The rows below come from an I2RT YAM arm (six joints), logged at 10 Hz.
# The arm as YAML. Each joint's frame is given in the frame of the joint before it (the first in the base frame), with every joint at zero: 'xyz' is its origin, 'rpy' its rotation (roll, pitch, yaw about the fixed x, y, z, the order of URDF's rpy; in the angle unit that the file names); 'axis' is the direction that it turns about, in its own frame. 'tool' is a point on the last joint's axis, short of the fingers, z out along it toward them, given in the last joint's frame.
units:
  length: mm
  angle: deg
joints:
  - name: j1
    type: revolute
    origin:
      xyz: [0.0, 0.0, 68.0]
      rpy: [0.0, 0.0, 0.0]
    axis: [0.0, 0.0, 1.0]
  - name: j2
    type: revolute
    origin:
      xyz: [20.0, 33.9, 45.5]
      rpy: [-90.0, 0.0, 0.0]
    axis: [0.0, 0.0, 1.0]
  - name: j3
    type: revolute
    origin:
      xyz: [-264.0, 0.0, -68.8]
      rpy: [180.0, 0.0, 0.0]
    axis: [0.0, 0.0, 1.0]
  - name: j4
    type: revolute
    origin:
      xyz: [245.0, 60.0, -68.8]
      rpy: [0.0, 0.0, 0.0]
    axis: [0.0, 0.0, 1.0]
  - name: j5
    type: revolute
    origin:
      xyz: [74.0, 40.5, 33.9]
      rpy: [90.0, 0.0, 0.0]
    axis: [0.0, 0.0, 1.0]
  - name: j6
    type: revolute
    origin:
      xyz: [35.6, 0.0, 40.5]
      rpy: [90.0, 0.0, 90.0]
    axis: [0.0, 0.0, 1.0]
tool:
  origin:
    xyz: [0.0, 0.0, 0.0]
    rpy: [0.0, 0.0, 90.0]
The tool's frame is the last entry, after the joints.
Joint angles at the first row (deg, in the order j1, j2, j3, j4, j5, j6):
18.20 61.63 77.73 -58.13 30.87 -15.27
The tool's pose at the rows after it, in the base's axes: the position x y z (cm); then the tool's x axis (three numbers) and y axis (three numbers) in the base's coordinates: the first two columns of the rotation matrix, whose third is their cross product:
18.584, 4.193, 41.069, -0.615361, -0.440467, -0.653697, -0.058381, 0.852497, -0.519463
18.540, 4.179, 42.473, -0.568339, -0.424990, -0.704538, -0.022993, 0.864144, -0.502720
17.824, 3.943, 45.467, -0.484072, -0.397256, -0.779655, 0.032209, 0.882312, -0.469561
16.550, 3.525, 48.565, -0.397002, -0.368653, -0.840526, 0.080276, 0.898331, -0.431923
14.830, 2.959, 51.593, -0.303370, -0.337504, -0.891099, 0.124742, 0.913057, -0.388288
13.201, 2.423, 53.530, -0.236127, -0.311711, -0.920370, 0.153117, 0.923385, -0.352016
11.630, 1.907, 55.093, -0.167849, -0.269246, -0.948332, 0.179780, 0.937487, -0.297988
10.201, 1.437, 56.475, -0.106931, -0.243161, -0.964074, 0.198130, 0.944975, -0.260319
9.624, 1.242, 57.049, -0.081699, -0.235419, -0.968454, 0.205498, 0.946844, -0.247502
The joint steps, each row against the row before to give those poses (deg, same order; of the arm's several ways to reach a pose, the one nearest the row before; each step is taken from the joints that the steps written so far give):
0.02 -0.03 1.66 0.46 0.00 0.00
0.00 0.00 2.17 2.01 0.00 0.00
0.00 0.03 5.49 1.38 0.00 0.00
0.00 -0.01 6.25 0.22 -0.02 0.00
0.00 -0.04 6.55 -0.09 0.00 0.02
0.00 -0.41 4.44 -0.42 0.00 0.25
0.00 -0.55 3.59 0.02 -0.02 1.31
0.00 -0.24 3.51 0.01 0.00 0.39
-0.02 0.00 1.56 0.04 0.02 -0.04

